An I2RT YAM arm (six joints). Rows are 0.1 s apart.
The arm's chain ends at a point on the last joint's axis. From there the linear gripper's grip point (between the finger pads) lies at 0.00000 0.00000 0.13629 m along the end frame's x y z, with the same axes.
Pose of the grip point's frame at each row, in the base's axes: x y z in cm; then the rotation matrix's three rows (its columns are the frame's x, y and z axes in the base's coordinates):
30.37 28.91 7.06; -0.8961 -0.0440 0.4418; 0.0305 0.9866 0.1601; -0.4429 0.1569 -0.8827
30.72 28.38 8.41; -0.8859 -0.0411 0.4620; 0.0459 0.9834 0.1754; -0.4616 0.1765 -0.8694
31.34 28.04 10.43; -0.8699 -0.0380 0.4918; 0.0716 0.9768 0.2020; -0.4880 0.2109 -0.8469
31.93 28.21 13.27; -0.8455 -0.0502 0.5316; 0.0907 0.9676 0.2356; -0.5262 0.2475 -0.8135
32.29 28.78 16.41; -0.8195 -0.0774 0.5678; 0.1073 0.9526 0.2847; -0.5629 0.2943 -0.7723
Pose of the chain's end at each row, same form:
24.35 26.73 19.09; -0.8961 -0.0440 0.4418; 0.0305 0.9866 0.1601; -0.4429 0.1569 -0.8827
24.42 25.99 20.26; -0.8859 -0.0411 0.4620; 0.0459 0.9834 0.1754; -0.4616 0.1765 -0.8694
24.64 25.29 21.97; -0.8699 -0.0380 0.4918; 0.0716 0.9768 0.2020; -0.4880 0.2109 -0.8469
24.68 25.00 24.36; -0.8455 -0.0502 0.5316; 0.0907 0.9676 0.2356; -0.5262 0.2475 -0.8135
24.55 24.90 26.94; -0.8195 -0.0774 0.5678; 0.1073 0.9526 0.2847; -0.5629 0.2943 -0.7723

